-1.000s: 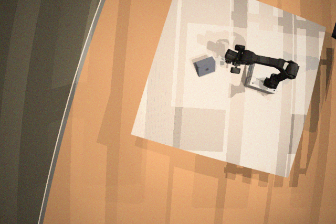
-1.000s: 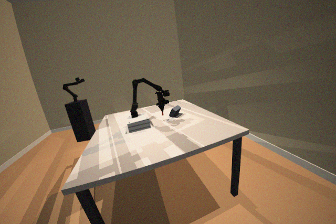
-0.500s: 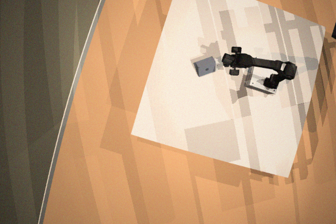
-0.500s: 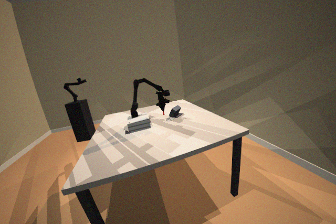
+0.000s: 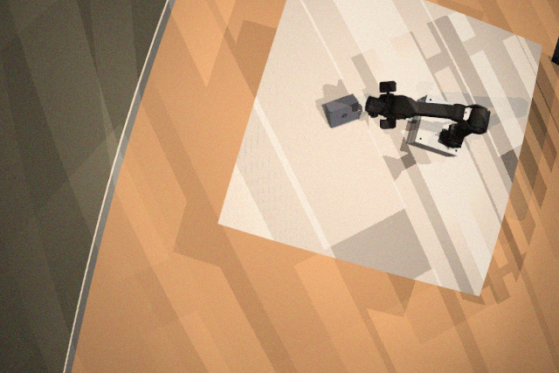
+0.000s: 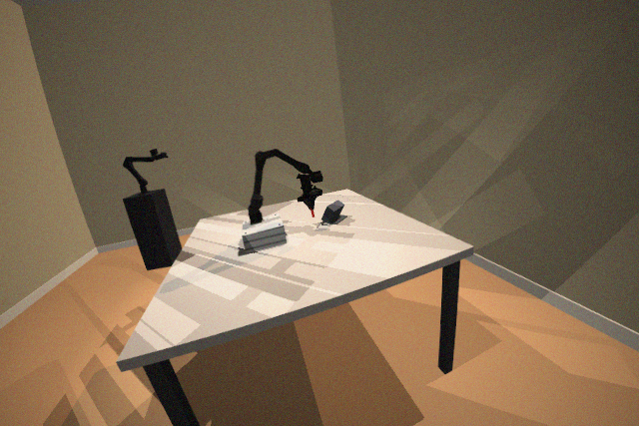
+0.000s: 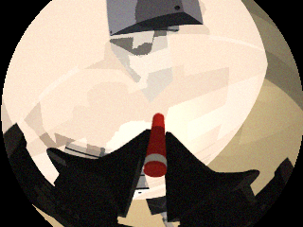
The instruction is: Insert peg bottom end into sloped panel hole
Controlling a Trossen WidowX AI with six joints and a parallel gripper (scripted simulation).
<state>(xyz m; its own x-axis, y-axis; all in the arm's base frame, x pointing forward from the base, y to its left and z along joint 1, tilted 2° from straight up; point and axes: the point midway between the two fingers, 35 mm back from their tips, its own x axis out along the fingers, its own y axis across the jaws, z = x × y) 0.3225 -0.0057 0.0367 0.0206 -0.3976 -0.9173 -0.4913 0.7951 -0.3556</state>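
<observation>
My gripper tip is 140 mm short of the grey sloped panel, 100 mm to the right of it and 70 mm above it. Round my gripper tip: red peg 20 mm above, 10 mm to the left.
</observation>
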